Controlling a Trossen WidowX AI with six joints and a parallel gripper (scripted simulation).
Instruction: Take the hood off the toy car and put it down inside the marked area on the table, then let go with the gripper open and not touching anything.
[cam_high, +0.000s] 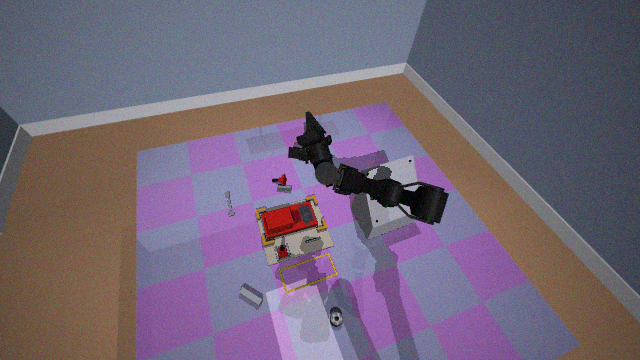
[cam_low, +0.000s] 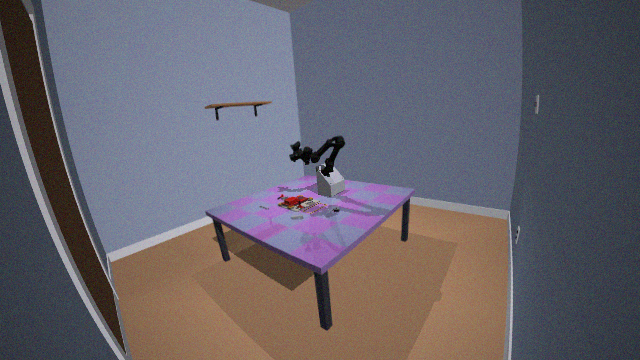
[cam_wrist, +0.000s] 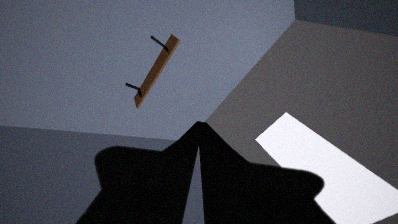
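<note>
The red hood lies 12 cm ahead of my gripper tip, 8 cm to the left of it and 42 cm below it. Also, from my gripper tip: wrench: 30 cm ahead, 7 cm to the right, 46 cm below; grey base plate: 9 cm ahead, 10 cm to the left, 45 cm below.
</note>
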